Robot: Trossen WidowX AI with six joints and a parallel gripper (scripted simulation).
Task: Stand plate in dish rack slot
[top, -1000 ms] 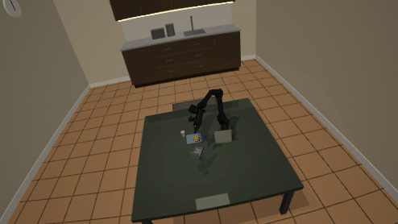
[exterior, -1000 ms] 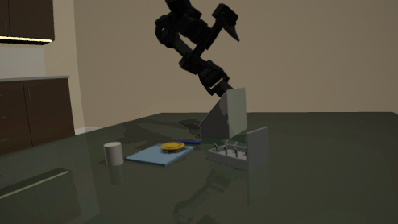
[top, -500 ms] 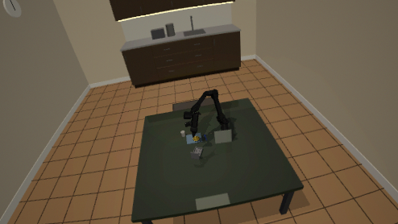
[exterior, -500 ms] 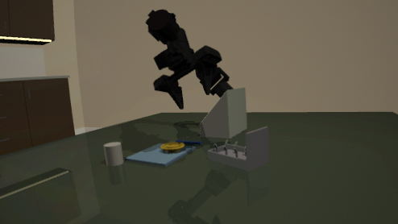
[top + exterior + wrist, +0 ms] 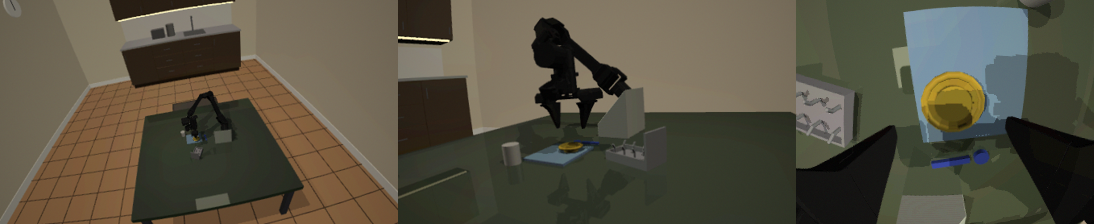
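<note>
My gripper tip is 50 mm above the yellow plate and 10 mm to the left of it. Round my gripper tip: pale cup: 130 mm ahead, 100 mm to the right, 40 mm below; then blue stick: 90 mm behind, 70 mm below, 20 mm to the right; then light blue mat: 70 mm below, 30 mm to the right, 20 mm ahead.
</note>
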